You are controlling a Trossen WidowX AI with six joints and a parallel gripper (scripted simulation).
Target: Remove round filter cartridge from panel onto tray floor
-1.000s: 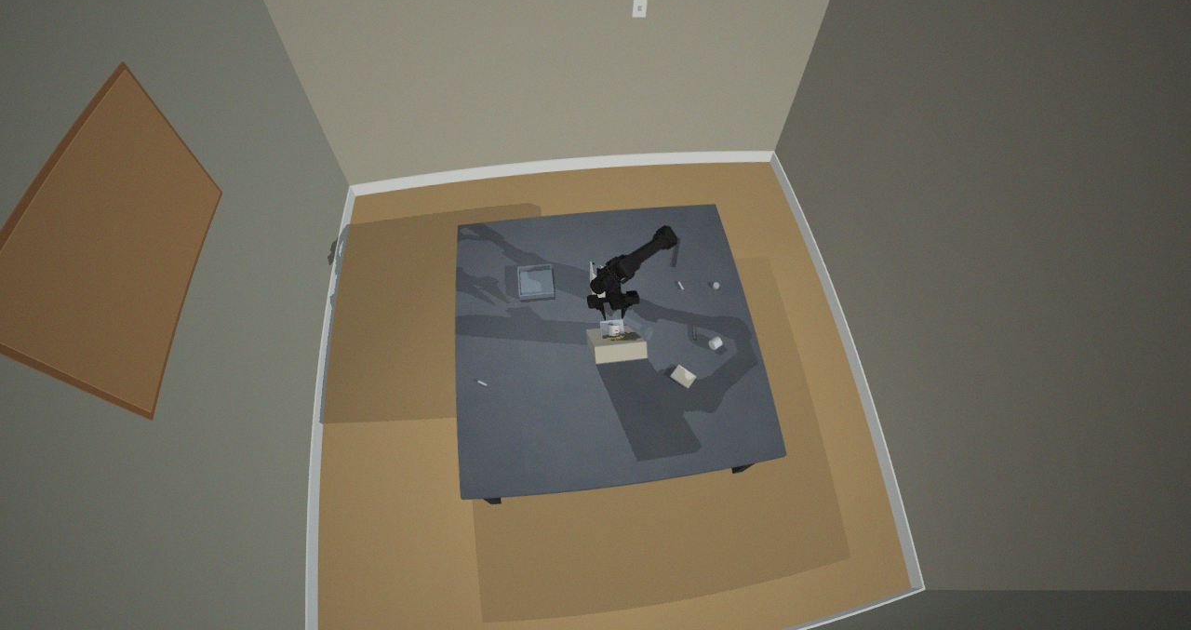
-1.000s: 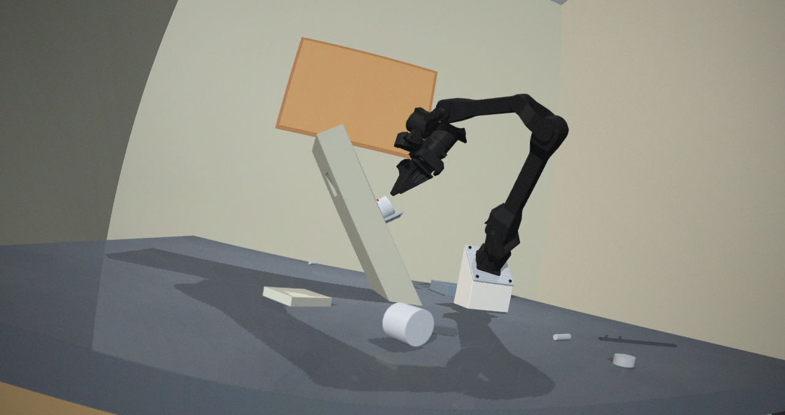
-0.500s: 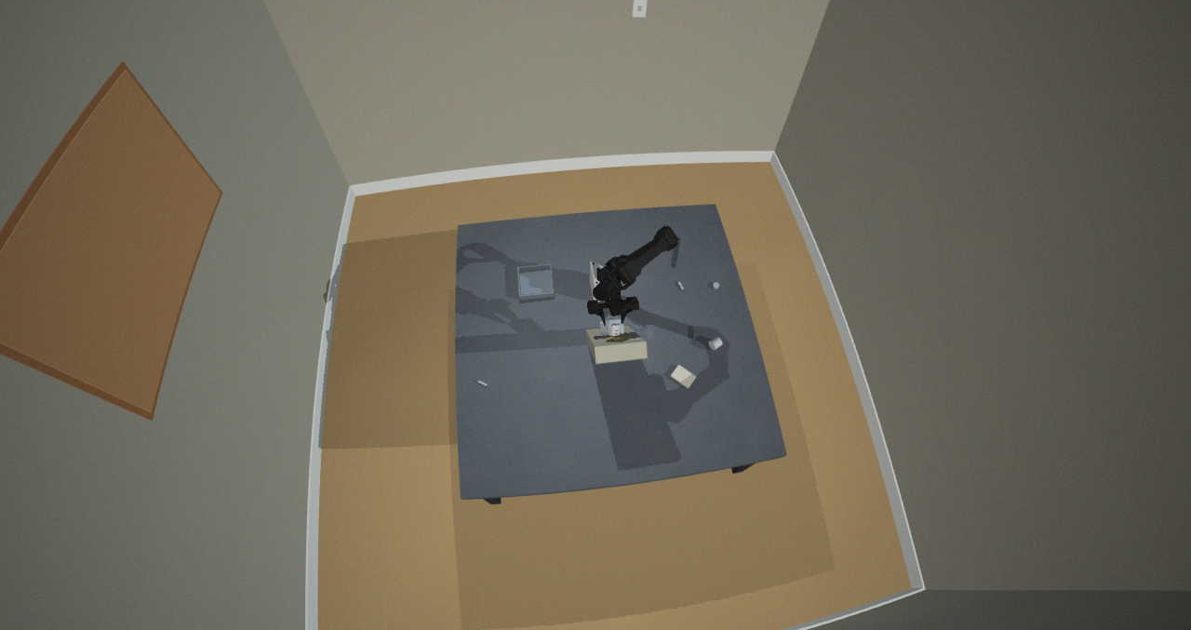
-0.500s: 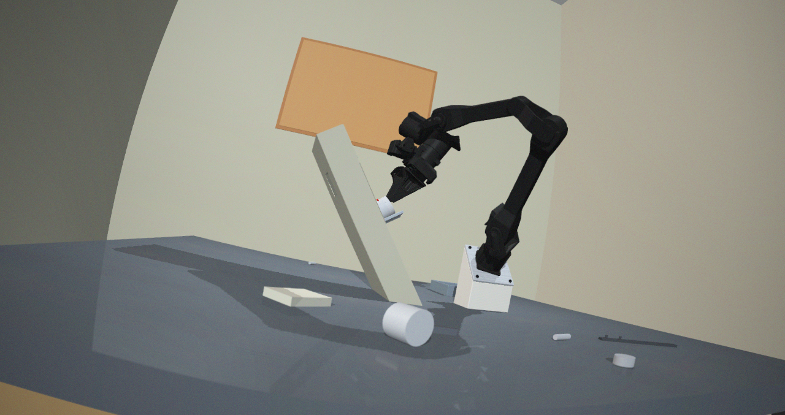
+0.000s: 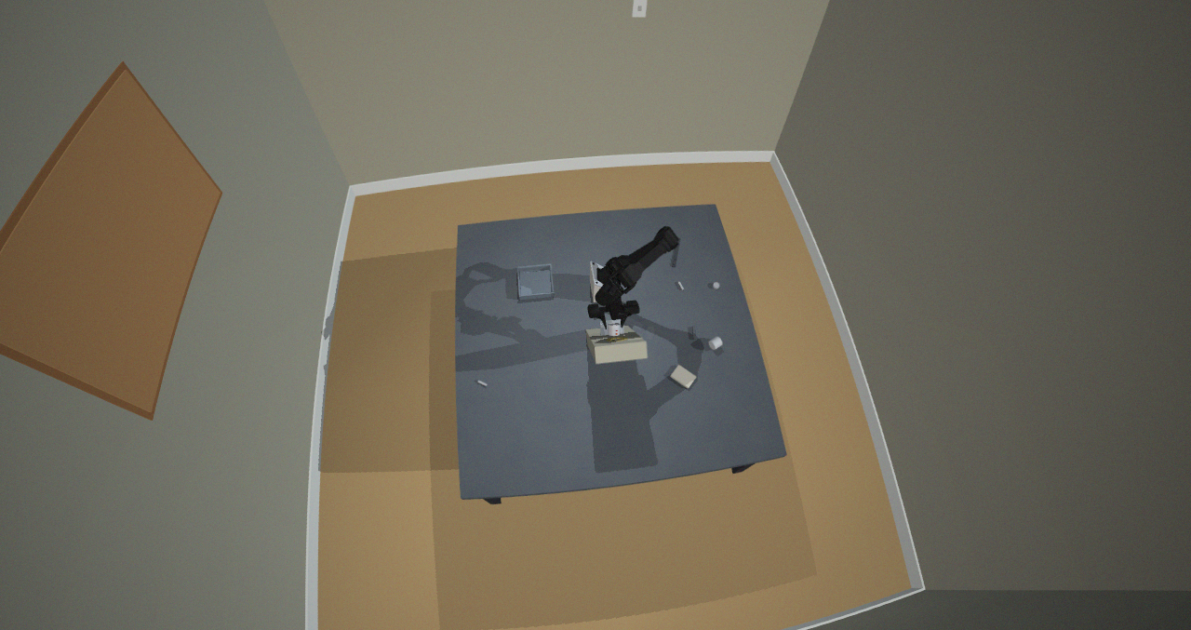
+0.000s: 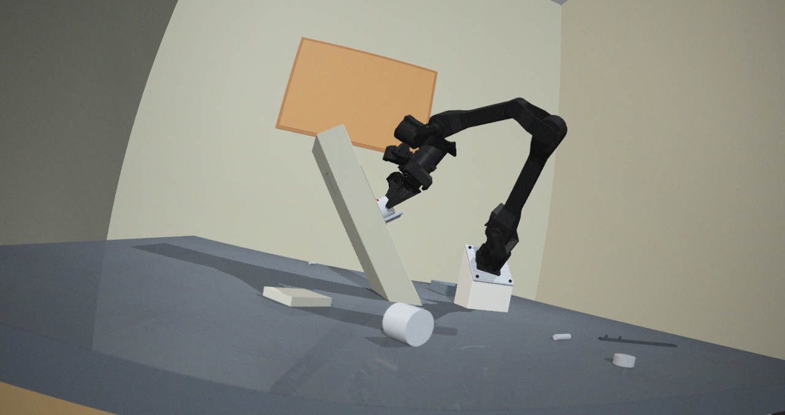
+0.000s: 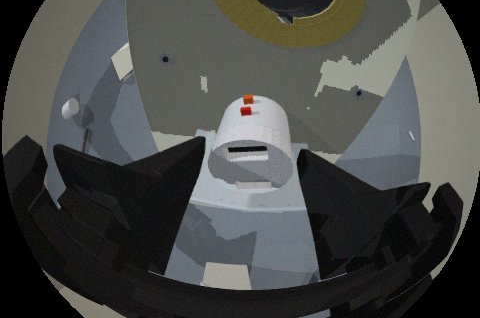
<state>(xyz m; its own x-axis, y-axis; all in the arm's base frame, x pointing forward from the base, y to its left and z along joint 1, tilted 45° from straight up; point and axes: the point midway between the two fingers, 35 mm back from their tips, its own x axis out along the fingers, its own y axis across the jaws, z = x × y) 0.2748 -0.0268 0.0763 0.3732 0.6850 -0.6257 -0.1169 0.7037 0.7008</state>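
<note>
Right now my gripper tip is 1 cm past the grey shelf and 4 cm above it. From my gripper tip the other things lie so: cream service panel: 4 cm ahead, 2 cm below; round filter cartridge: right at my gripper tip; flat cream block: 13 cm ahead, 29 cm to the left, 19 cm below.
</note>
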